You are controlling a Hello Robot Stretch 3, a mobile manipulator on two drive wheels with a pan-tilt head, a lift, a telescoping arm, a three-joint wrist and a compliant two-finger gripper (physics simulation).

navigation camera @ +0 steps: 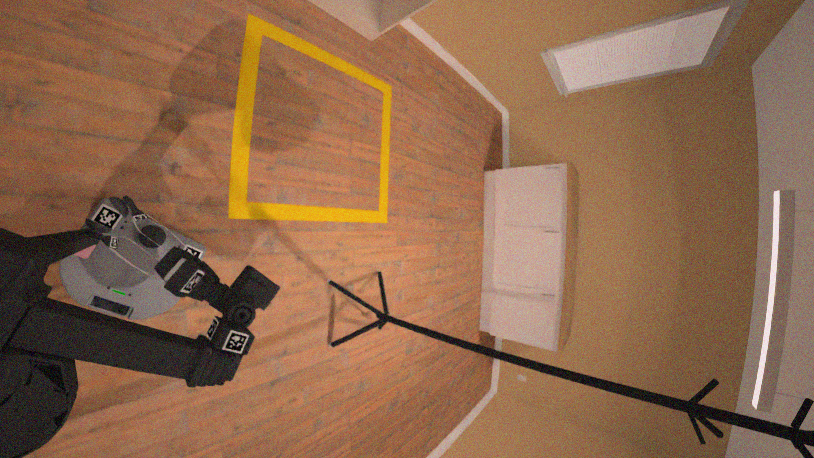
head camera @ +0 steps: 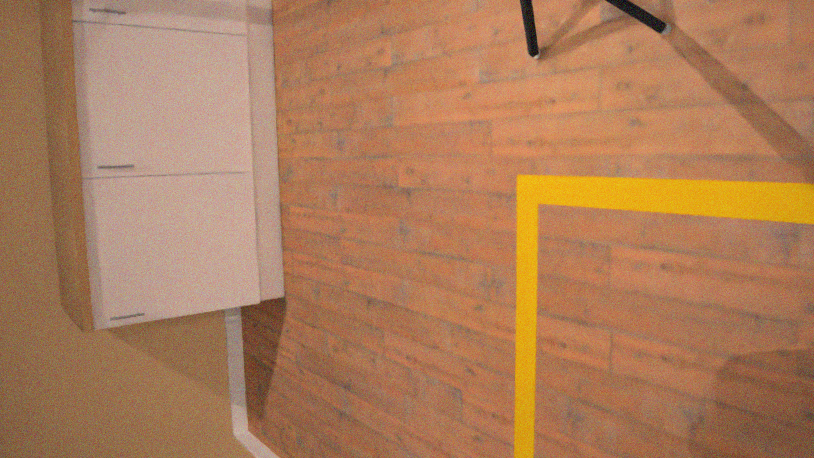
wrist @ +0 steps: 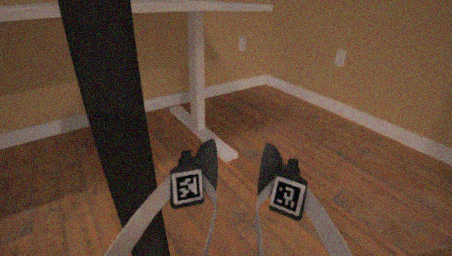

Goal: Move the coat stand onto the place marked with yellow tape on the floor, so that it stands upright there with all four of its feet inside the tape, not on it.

Path:
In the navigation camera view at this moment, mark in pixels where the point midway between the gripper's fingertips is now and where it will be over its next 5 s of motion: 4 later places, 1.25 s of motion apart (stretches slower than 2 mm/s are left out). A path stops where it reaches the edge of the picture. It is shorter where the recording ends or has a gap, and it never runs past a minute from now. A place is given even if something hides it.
My gripper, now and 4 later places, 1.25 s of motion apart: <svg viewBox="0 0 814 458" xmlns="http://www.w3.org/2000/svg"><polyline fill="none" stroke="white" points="99,208 133,194 183,203 207,217 259,245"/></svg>

